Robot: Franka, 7 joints.
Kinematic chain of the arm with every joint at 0, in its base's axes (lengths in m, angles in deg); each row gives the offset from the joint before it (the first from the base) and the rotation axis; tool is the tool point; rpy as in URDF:
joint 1: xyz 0 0 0.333 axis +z
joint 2: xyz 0 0 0 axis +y
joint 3: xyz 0 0 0.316 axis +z
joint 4: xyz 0.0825 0 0 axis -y
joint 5: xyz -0.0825 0 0.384 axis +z
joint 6: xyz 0 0 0 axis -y
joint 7: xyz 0.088 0 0 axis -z
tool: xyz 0 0 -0.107 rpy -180 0 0
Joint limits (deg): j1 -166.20..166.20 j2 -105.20..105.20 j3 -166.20..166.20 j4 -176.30..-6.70 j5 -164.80..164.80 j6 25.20..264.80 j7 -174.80..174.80
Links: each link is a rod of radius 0.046 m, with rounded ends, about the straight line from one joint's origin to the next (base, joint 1, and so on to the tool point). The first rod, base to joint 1, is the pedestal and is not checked.
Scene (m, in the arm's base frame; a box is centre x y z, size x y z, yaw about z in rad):
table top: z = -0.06
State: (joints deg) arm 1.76 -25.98 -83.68 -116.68 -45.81 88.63 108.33
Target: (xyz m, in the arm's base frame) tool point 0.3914 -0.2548 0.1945
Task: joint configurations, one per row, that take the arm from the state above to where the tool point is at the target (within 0.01 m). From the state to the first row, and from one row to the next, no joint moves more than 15 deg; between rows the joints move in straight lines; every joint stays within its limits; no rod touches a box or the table.
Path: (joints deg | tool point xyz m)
1: 5.30 -12.78 -72.94 -120.01 -44.63 93.66 108.33 | 0.1045 -0.4934 0.4341
2: 8.85 0.42 -62.20 -123.33 -43.44 98.69 108.33 | 0.2467 -0.4374 0.3929
3: 12.39 13.62 -51.46 -126.66 -42.26 103.72 108.33 | 0.3482 -0.3532 0.3074
4: 15.94 26.81 -40.72 -129.99 -41.07 108.75 108.33 | 0.3914 -0.2548 0.1945

